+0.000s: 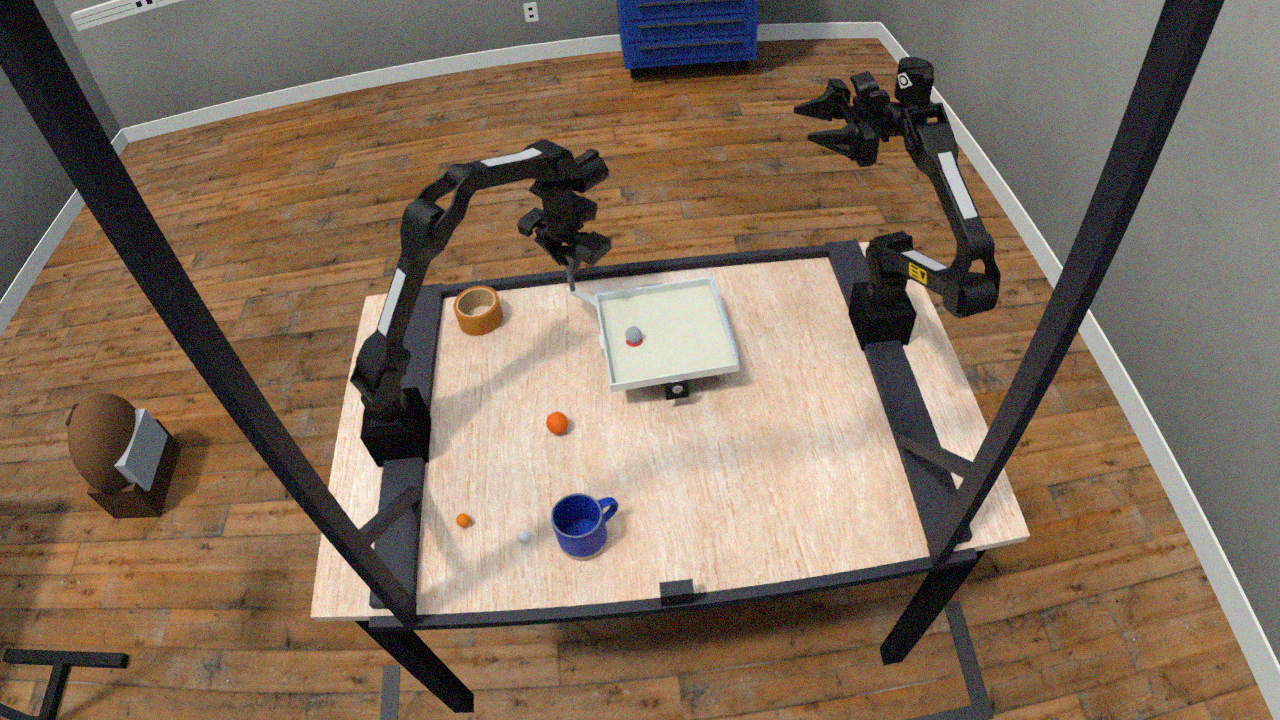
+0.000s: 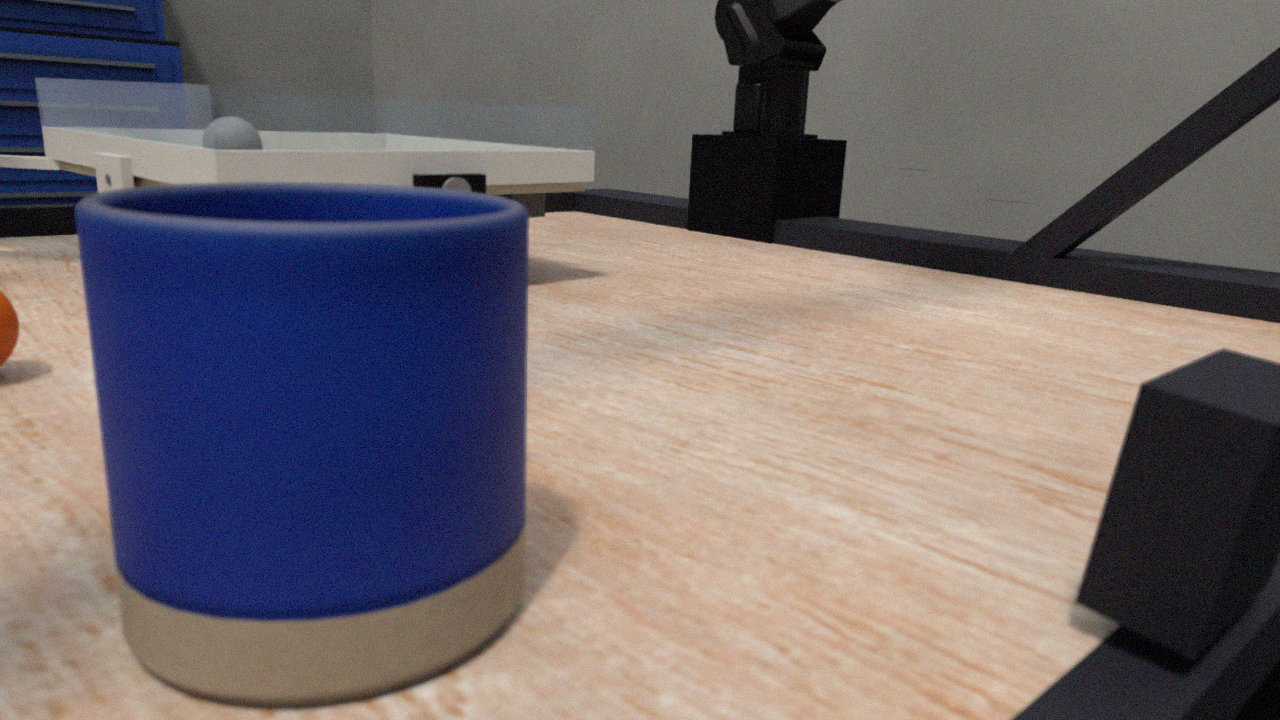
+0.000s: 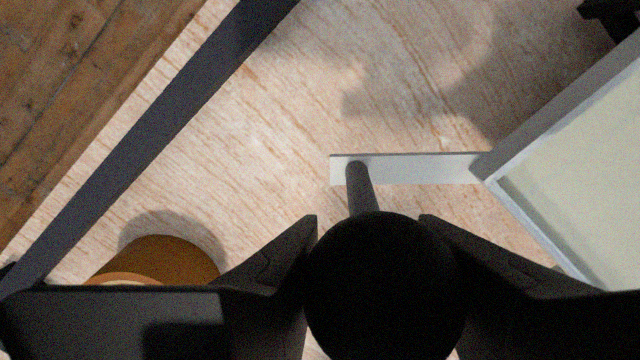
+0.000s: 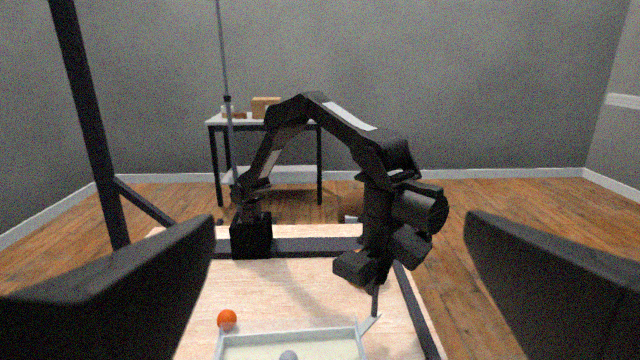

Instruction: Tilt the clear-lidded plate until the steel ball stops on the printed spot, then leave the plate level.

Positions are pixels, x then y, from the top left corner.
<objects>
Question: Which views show my right gripper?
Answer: Image 1 and image 4 only.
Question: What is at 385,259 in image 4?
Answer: My left gripper.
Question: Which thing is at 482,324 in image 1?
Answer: An orange-brown ring.
</objects>
